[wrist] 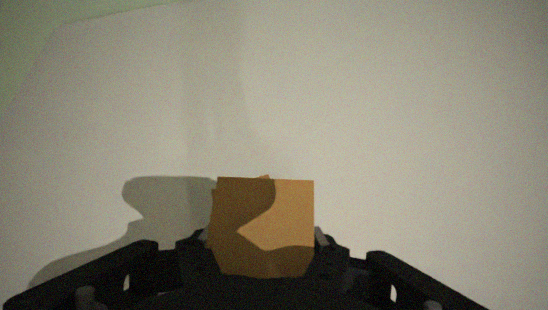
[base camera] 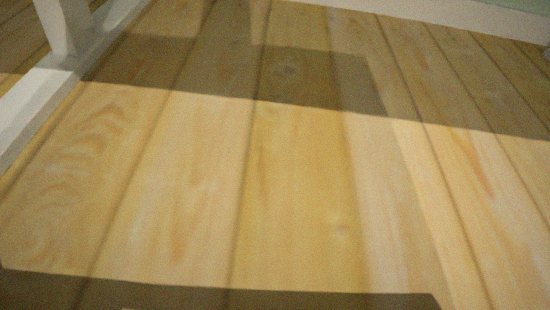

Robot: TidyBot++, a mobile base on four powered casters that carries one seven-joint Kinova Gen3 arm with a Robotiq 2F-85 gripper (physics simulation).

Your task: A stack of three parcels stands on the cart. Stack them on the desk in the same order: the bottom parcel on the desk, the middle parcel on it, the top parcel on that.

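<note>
My gripper is shut on an orange-brown parcel, held between its two black fingers above the pale desk top. A shadow covers the left part and the lower part of the parcel's face. Thin slivers of the same orange-brown show past its top edge and left side, from another parcel mostly hidden behind or below it. Whether the two touch cannot be told. How many parcels are hidden there cannot be told. In the base camera view no parcel and no gripper show.
In the base camera view a white leg and foot bar stand at the left on the plank floor. A pale baseboard runs along the top right. In the wrist view the pale top's edge runs across the upper left, with green beyond.
</note>
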